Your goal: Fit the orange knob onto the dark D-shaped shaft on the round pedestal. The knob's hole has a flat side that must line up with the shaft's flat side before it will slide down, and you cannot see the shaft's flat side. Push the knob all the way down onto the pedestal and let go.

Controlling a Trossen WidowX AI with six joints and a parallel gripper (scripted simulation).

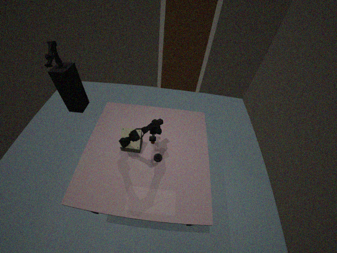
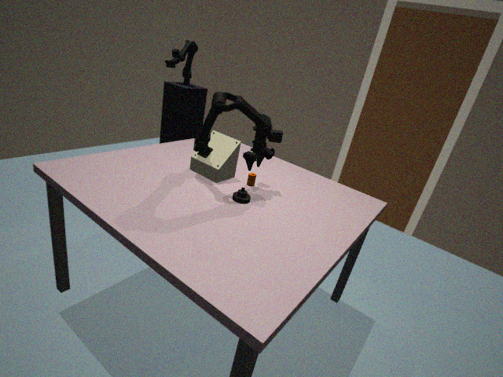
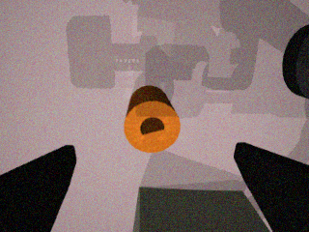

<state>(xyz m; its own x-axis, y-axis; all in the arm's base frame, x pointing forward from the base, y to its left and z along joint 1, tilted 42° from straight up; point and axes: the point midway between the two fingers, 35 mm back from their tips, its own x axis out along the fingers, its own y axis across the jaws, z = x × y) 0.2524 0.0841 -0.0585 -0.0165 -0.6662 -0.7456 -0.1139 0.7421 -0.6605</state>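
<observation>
Right now the orange knob is 60 mm below my gripper tip. Also, from my gripper tip: dark round pedestal: 70 mm ahead, 180 mm to the right, 60 mm below.
</observation>
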